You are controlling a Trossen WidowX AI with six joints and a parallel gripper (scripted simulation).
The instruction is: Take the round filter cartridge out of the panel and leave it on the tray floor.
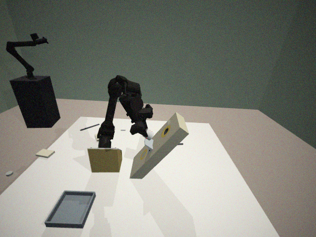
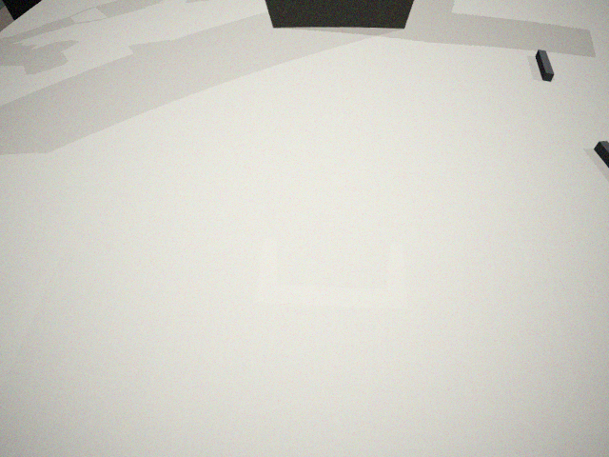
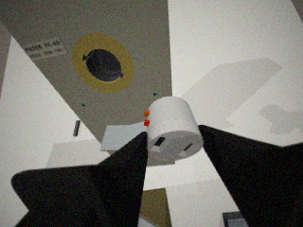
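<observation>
My gripper tip is 35 cm past the tray, 29 cm above it and 16 cm to the left of it. Round my gripper tip: small grey flap (13 cm below, 7 cm to the left, 2 cm ahead); then white round filter cartridge (right at my gripper tip).
</observation>
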